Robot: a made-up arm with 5 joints.
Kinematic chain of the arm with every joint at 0, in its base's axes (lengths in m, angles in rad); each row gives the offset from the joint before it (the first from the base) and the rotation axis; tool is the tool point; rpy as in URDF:
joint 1: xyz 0 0 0.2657 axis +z
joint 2: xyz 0 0 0 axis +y
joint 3: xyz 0.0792 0 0.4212 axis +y
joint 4: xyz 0.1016 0 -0.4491 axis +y
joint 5: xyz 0.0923 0 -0.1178 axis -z
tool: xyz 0 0 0 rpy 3.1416 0 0
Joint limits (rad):
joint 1: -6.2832..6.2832
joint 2: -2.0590..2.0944
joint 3: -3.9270..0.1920
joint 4: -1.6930..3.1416
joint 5: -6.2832..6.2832
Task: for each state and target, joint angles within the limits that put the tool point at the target. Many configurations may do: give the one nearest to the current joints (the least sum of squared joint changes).
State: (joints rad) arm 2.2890 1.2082 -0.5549 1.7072 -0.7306
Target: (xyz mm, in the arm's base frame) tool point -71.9 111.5 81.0
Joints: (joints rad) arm 2.1435 0.7873 -0.4018 2.0415 -0.7306
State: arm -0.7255 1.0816 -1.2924 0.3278 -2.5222
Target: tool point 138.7 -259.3 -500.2
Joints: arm -1.0796 1.7801 -1.3636 0.3333 -2.5222
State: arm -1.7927 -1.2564 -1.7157 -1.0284 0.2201
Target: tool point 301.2 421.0 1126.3
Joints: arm -2.1918 -0.8799 -2.3070 -0.2395 0.2201
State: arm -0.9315 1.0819 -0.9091 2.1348 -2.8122
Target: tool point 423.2 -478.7 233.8
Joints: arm -0.8469 0.5931 -1.4761 2.0620 -2.8122
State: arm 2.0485 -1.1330 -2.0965 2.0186 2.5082
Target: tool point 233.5 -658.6 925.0
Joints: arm 1.9115 -1.2283 -2.5645 1.4797 2.5082
